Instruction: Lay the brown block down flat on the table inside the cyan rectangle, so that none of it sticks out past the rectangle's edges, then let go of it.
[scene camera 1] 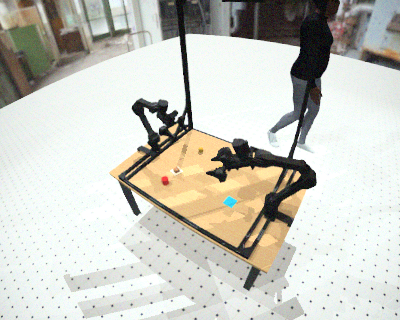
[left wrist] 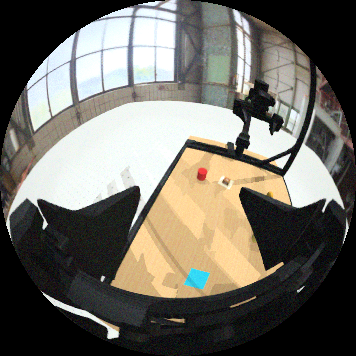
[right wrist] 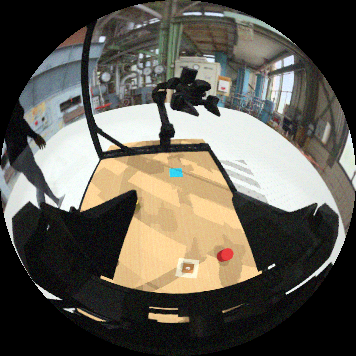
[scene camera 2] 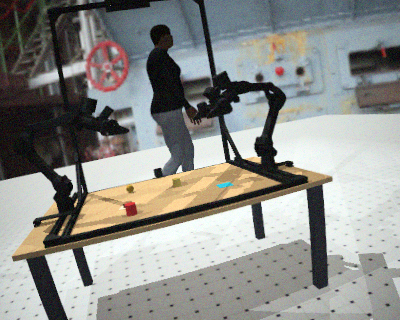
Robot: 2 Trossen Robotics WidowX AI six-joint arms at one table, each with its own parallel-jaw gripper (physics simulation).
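Places are measured from the left arm's base along level axes (x down, y back, z left), in metres.
Where they show: left gripper, between the fingertips: (scene camera 1: 208, 166) (left wrist: 192, 191) (right wrist: 209, 115) (scene camera 2: 199, 118); right gripper, between the fingertips: (scene camera 1: 181, 134) (left wrist: 258, 128) (right wrist: 186, 195) (scene camera 2: 128, 131); left arm's base, origin of its link: (scene camera 1: 269, 214) (right wrist: 165, 145) (scene camera 2: 268, 168); right arm's base, origin of its link: (scene camera 1: 155, 149) (left wrist: 237, 153) (scene camera 2: 66, 211).
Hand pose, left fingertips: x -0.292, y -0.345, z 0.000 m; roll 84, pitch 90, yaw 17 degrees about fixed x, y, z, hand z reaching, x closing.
Things, the pixels of their top centre, and the offset from my left fingertips. "spot": a spot on its surface instead.
- small brown block, centre of its top: (right wrist: 187, 267) (left wrist: 226, 179) (scene camera 1: 176, 169) dx +0.292, dy -0.292, dz -0.218 m
- white square, a spot on its surface: (right wrist: 179, 273) spot: dx +0.310, dy -0.298, dz -0.248 m
- cyan rectangle, a spot on its surface: (left wrist: 197, 279) (scene camera 2: 225, 184) (right wrist: 174, 171) (scene camera 1: 230, 201) spot: dx +0.310, dy +0.112, dz -0.054 m
- red cylinder, centre of its top: (right wrist: 227, 253) (scene camera 2: 129, 204) (left wrist: 202, 170) (scene camera 1: 164, 178) dx +0.269, dy -0.321, dz -0.098 m
- yellow ball, centre of its top: (scene camera 2: 129, 184) (scene camera 1: 200, 147) dx +0.272, dy -0.188, dz -0.449 m
- olive cylinder, centre of its top: (scene camera 2: 175, 178) dx +0.272, dy -0.002, dz -0.288 m
The small brown block (scene camera 1: 176, 169) (left wrist: 226, 180) (right wrist: 184, 268) is on a white square (right wrist: 179, 273) near the red cylinder; in scene camera 2 it is not clearly visible. A pale spot shows at its middle in the right wrist view. The cyan rectangle (scene camera 1: 230, 202) (scene camera 2: 225, 185) (left wrist: 197, 279) (right wrist: 176, 172) lies bare on the table, well apart from the block. My left gripper (scene camera 1: 213, 166) (left wrist: 192, 191) is open and empty, raised above the table. My right gripper (right wrist: 186, 195) is open and empty, raised on the block's side of the table.
A red cylinder (scene camera 1: 165, 180) (scene camera 2: 130, 208) (left wrist: 202, 174) (right wrist: 225, 254) stands close to the block. A yellow ball (scene camera 1: 200, 150) (scene camera 2: 130, 188) and an olive cylinder (scene camera 2: 176, 182) are farther back. A black frame (scene camera 1: 185, 224) borders the table, with tall posts at the back. A person stands behind it.
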